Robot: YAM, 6 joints.
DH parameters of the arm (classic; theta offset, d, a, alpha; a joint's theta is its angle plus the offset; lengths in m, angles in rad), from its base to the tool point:
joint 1: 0 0.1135 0.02 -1.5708
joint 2: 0 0 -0.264 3.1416
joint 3: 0.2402 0 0.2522 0
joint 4: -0.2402 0 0.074 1.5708
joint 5: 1.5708 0 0 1.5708
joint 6: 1.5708 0.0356 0 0
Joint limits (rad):
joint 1: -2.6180..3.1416
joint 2: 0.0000..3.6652
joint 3: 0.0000..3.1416
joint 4: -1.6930..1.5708
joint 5: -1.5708..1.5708
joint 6: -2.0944..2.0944
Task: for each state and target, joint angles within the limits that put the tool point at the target. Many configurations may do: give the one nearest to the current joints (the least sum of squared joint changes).
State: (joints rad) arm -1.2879 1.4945 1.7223 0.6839 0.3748 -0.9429
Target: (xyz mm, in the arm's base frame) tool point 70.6 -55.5 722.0
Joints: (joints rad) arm -0.6348 1.4844 2.4553 0.5653 0.0794 -0.9429
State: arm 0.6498 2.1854 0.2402 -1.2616 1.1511 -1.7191
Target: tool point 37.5 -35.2 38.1
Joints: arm -0.0480 2.5436 0.2696 -0.8864 1.2142 -1.7191
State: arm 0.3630 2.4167 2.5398 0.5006 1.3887 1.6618
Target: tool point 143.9 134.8 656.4
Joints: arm 0.9343 2.0689 3.1059 0.8813 1.5708 1.6618
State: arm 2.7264 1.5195 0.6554 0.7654 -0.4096 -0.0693
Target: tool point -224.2 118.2 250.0
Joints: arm 2.5992 1.1965 0.4732 0.7979 -0.4197 -0.0693
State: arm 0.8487 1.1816 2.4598 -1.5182 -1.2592 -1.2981
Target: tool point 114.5 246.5 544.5
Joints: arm 1.0121 1.7158 2.4730 -1.2701 -1.2327 -1.2981
